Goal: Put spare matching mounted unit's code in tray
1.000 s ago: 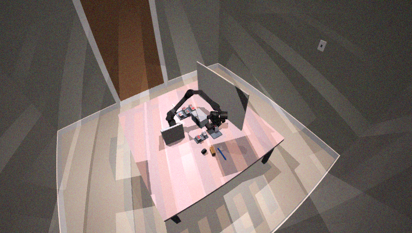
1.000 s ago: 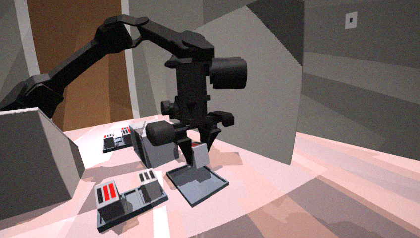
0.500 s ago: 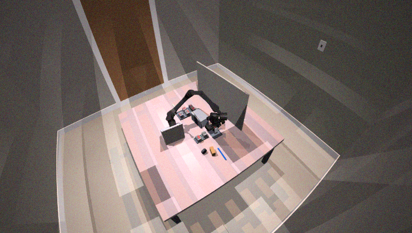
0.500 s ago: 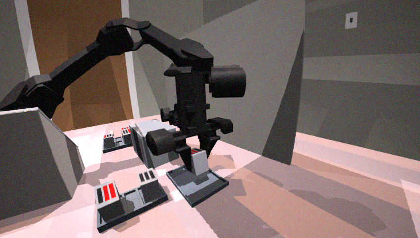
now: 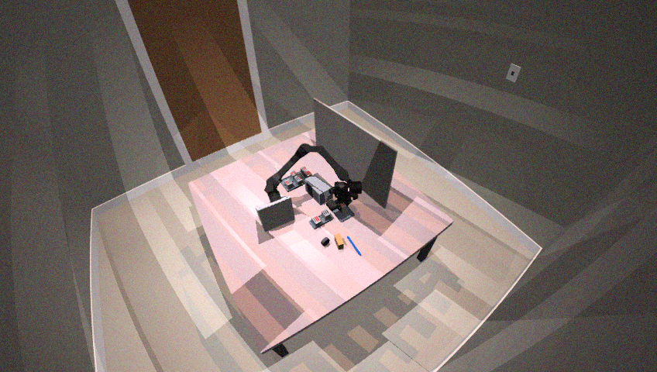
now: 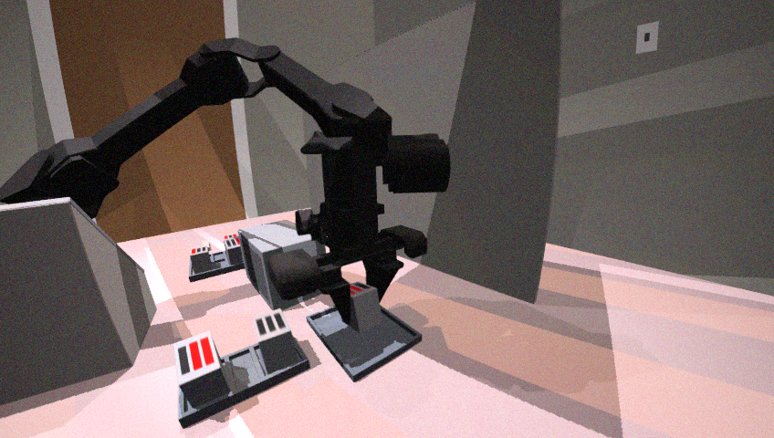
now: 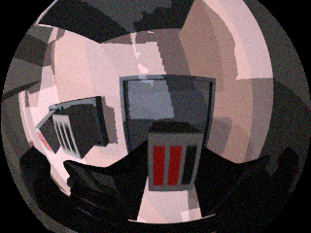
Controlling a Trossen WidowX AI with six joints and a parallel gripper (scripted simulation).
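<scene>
Now: gripper tip 30 mm below the grey spare. Round my gripper tip: mounted unit 70 mm behind, 200 mm to the left, 30 mm above; blue pen 50 mm behind, 240 mm to the right, 20 mm below; flat grey tray 20 mm below.
</scene>
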